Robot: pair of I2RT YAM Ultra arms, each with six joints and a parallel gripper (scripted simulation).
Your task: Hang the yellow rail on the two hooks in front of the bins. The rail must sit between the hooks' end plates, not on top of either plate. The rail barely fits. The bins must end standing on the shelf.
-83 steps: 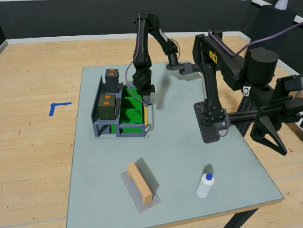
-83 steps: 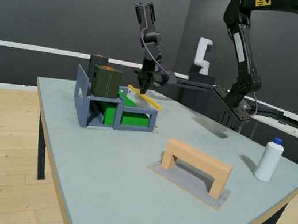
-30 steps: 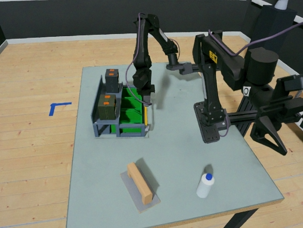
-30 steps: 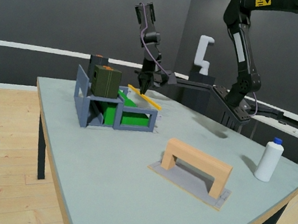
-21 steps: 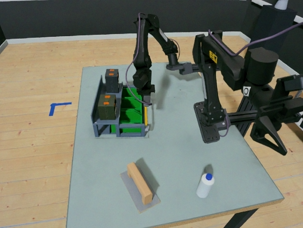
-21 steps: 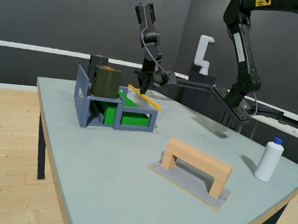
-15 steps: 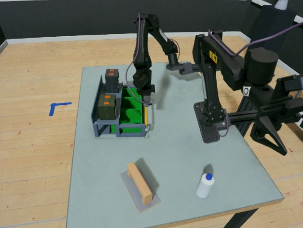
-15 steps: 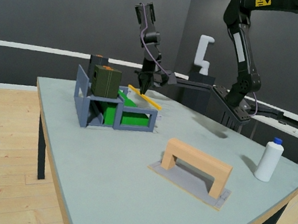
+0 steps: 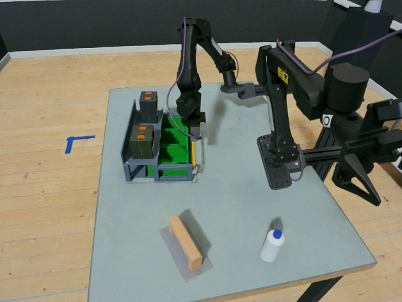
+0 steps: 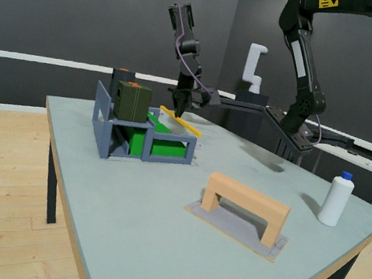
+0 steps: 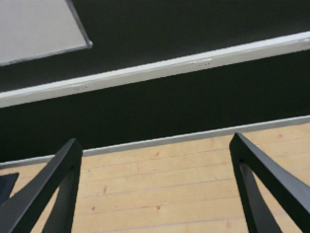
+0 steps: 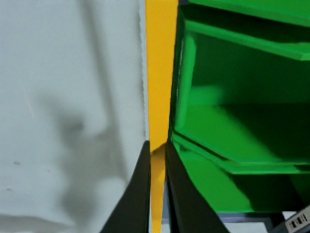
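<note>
My right hand is 1 cm above the yellow rail. The rest, counted from my right hand: blue-grey shelf: 13 cm ahead, 4 cm below, 2 cm to the right; white bottle: 55 cm to the left, 15 cm behind, 4 cm below.
</note>
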